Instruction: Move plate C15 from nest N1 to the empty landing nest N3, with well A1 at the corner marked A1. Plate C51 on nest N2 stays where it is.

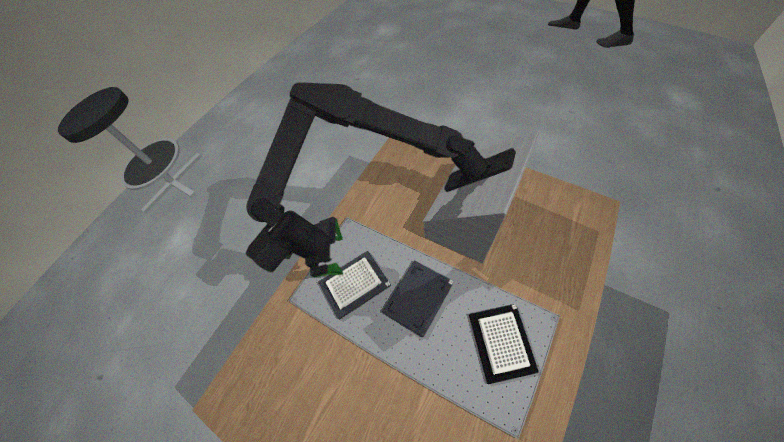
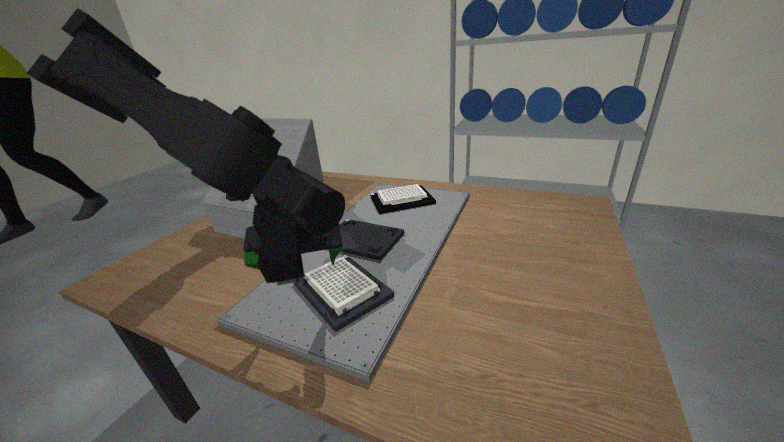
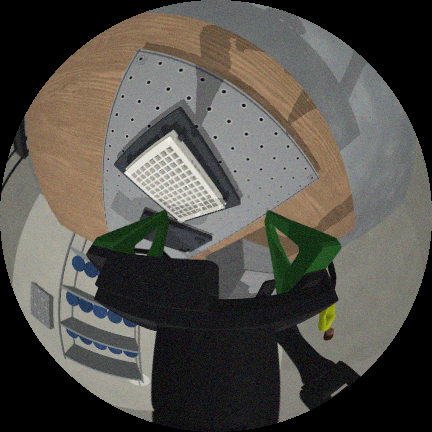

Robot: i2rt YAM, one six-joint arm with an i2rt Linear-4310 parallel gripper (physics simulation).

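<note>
A white well plate (image 1: 354, 282) (image 2: 341, 282) (image 3: 175, 180) sits in a dark nest (image 1: 332, 298) (image 2: 365, 307) (image 3: 195, 142) nearest the gripper. The empty landing nest N3 (image 1: 417, 299) (image 2: 370, 238) (image 3: 187, 235) lies in the middle. Another white plate (image 1: 504, 343) (image 2: 401, 193) sits in a black nest (image 1: 483, 351) (image 2: 406, 206) at the far end. No plate or nest labels are readable. My gripper (image 1: 340, 254) (image 2: 293, 260) (image 3: 216, 215) is open and empty, above and to one side of the nearest plate; its green fingers do not straddle it.
The nests stand on a grey perforated board (image 1: 450, 362) (image 2: 269, 318) (image 3: 255, 142) on a wooden table (image 1: 307, 373) (image 2: 521, 307) (image 3: 75, 120). A grey block (image 1: 463, 236) stands beside the board under the arm's base. A stool (image 1: 93, 115) and a person (image 1: 625, 19) are farther off.
</note>
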